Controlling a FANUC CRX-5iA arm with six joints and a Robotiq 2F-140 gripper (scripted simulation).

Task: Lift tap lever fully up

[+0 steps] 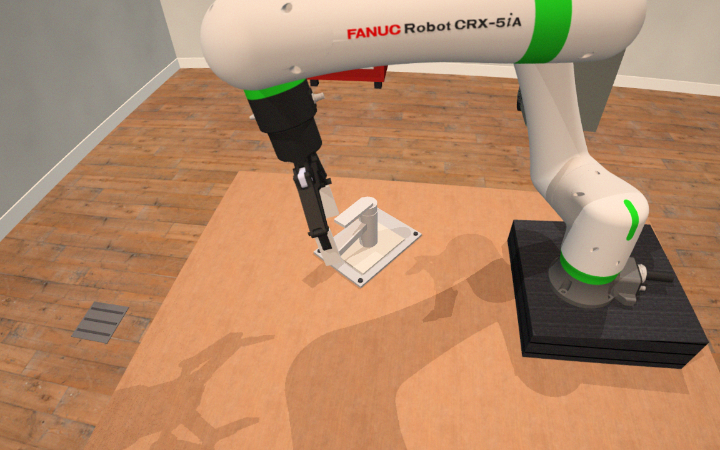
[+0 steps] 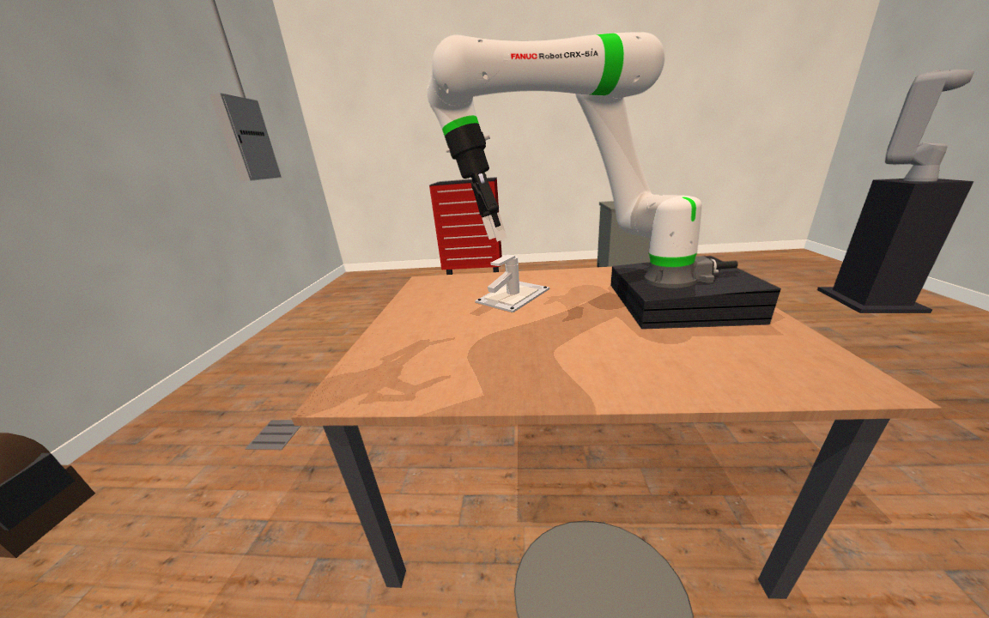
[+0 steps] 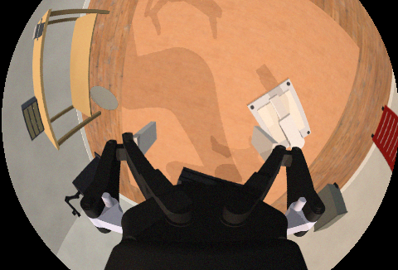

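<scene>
Right now my hand is 20 mm short of the lever, 200 mm to the left of it and 130 mm above it. Also, from my hand: tap: 220 mm to the right, 180 mm below.
</scene>
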